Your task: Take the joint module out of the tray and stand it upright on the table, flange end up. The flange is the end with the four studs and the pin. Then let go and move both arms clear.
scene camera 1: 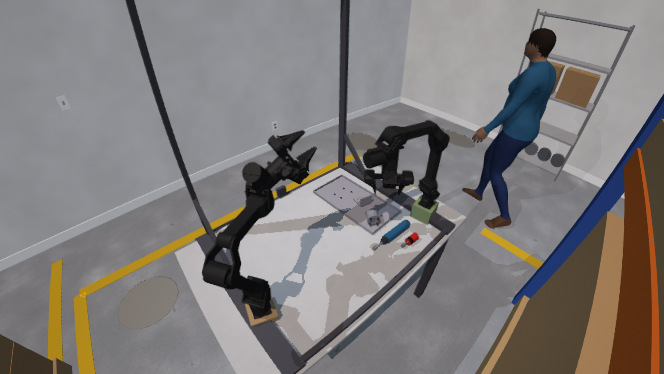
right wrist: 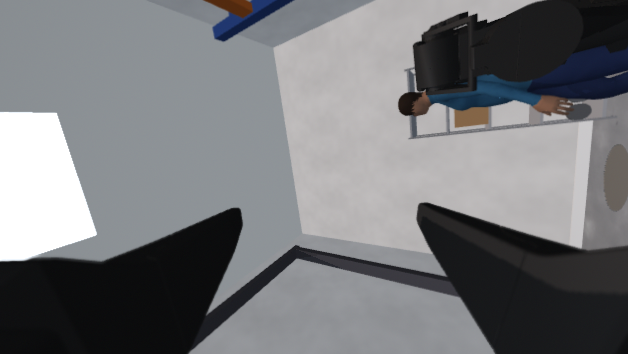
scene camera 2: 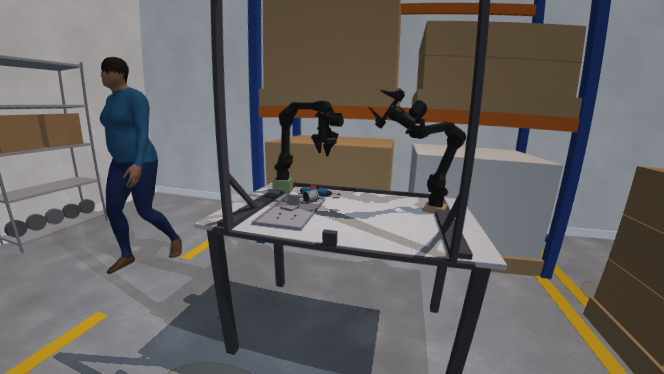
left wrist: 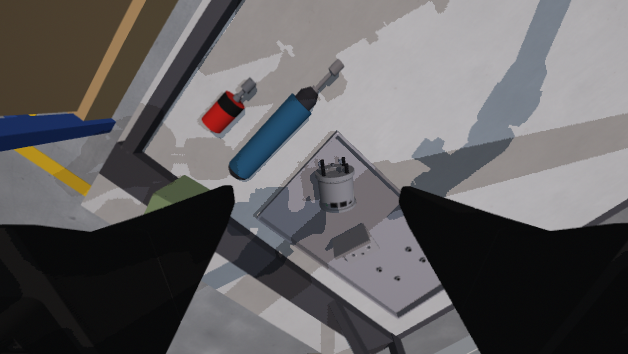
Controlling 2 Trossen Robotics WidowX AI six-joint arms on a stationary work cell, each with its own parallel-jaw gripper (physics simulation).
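Where they show: left gripper, fingertip midpoint: (scene camera 1: 386, 194) (scene camera 2: 323, 154) (left wrist: 318, 194); right gripper, fingertip midpoint: (scene camera 1: 310, 139) (right wrist: 328, 213) (scene camera 2: 374, 98); left arm's base at its link origin: (scene camera 1: 426, 203) (scene camera 2: 282, 178); right arm's base at its link origin: (scene camera 1: 260, 308) (scene camera 2: 436, 204).
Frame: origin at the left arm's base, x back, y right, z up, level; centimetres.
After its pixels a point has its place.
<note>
The joint module (scene camera 1: 373, 218) @(x -22.0, y 16.2, z -3.6 cm) (scene camera 2: 310, 195) @(x -20.7, y 20.8, z -3.0 cm) (left wrist: 336, 192) @(x -20.5, y 17.3, z -1.3 cm), a light grey cylinder, lies on its side inside the flat grey tray (scene camera 1: 325, 190) @(x -17.5, y 50.1, z -7.3 cm) (scene camera 2: 269, 220) @(x -7.2, y 46.8, z -7.3 cm) (left wrist: 400, 296) @(x -6.1, y 48.2, z -7.3 cm). In the left wrist view its flange end with dark studs points to the top of the picture and small dark windows show near the other end; the pin is hard to tell. My left gripper (scene camera 1: 387, 190) @(x -25.7, y 9.8, z 16.8 cm) (scene camera 2: 323, 152) @(x -25.7, y 9.8, z 16.8 cm) (left wrist: 318, 194) @(x -25.7, y 9.8, z 16.8 cm) is open and empty, pointing down high above the tray area. My right gripper (scene camera 1: 310, 140) @(x -50.7, y 25.9, z 45.6 cm) (scene camera 2: 375, 99) @(x -50.7, y 25.9, z 45.6 cm) (right wrist: 328, 213) @(x -50.7, y 25.9, z 45.6 cm) is open and empty, raised high and tilted upward.
A grey angled bracket (scene camera 1: 366, 200) @(x -13.3, y 26.2, z -3.8 cm) (scene camera 2: 292, 200) @(x -12.6, y 26.6, z -4.3 cm) (left wrist: 351, 240) @(x -13.7, y 26.4, z -3.7 cm) stands in the tray near the module. A blue tool (scene camera 1: 396, 232) @(x -22.3, y 3.5, z -4.1 cm) (left wrist: 272, 135) @(x -21.6, y 4.7, z -3.6 cm) and a shorter red tool (scene camera 1: 412, 238) @(x -20.6, y -4.0, z -4.3 cm) (left wrist: 219, 116) @(x -19.2, y -3.2, z -4.4 cm) lie beside the tray. Frame posts (scene camera 1: 343, 75) @(x 5.3, y 57.4, z 49.0 cm) (scene camera 2: 218, 100) @(x 5.8, y 60.0, z 42.8 cm) rise at the table edge. A person (scene camera 1: 527, 110) (scene camera 2: 127, 130) stands beyond.
</note>
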